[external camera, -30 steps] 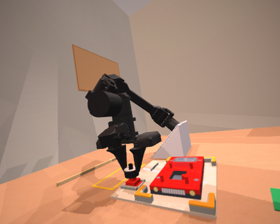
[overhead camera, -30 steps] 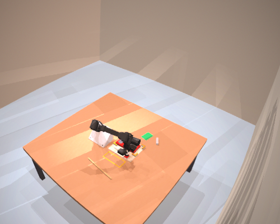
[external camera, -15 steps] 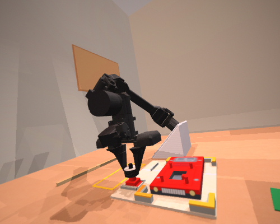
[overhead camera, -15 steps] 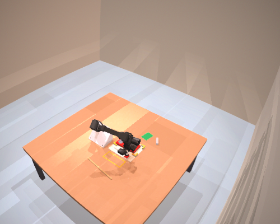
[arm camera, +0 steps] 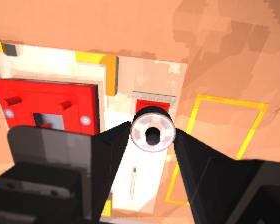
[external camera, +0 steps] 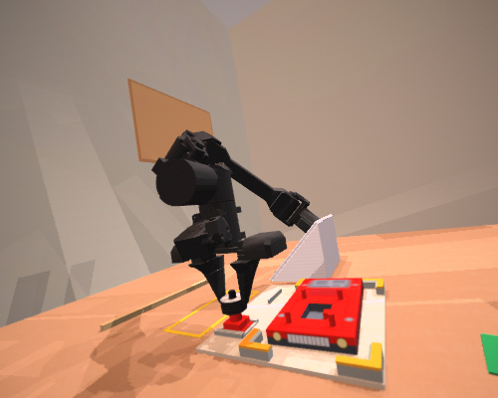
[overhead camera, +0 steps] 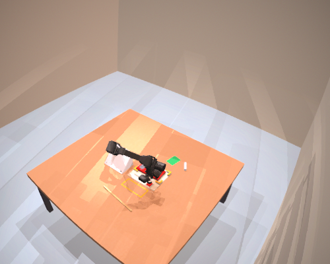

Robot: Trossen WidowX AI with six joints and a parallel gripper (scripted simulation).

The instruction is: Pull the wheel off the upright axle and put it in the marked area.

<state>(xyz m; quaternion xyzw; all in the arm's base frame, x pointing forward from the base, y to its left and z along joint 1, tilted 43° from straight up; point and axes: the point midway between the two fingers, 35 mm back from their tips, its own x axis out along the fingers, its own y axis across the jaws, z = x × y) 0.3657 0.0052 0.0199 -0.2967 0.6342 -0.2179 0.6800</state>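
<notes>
Now: the black axle 10 mm below my gripper tip. From my gripper tip the other things lie so: thin wooden stick (260 mm to the right, 60 mm behind, 40 mm below); then green circuit board (330 mm to the left, 40 mm below, 40 mm behind); then black wheel (right at my gripper tip).
</notes>
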